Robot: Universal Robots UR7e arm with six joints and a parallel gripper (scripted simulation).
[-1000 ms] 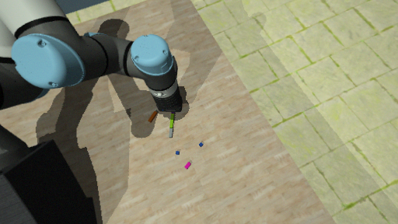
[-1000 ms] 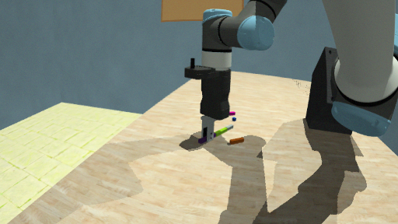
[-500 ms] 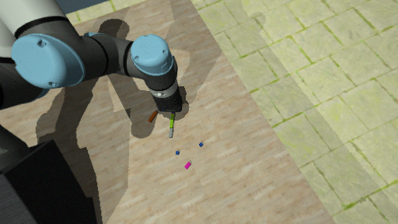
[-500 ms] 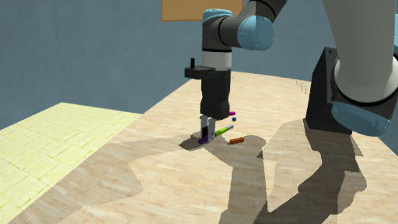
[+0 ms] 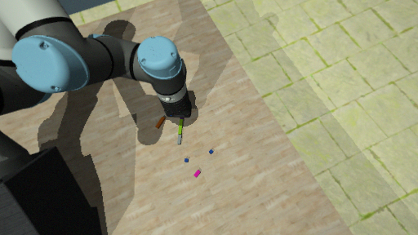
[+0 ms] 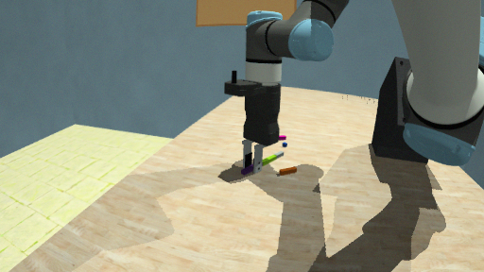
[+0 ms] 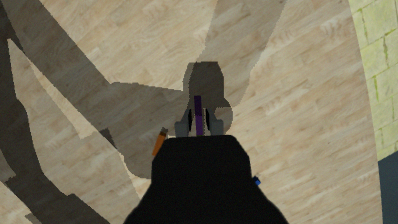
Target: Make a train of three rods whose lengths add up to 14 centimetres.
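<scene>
Right now my hand is 10 mm above the purple rod. From my hand the other things lie so: orange rod: 80 mm behind, 10 mm to the right, 10 mm below; then grey rod: 90 mm to the right, 50 mm behind, 10 mm below; then lime rod: 50 mm to the right, 30 mm behind, 10 mm below.
</scene>
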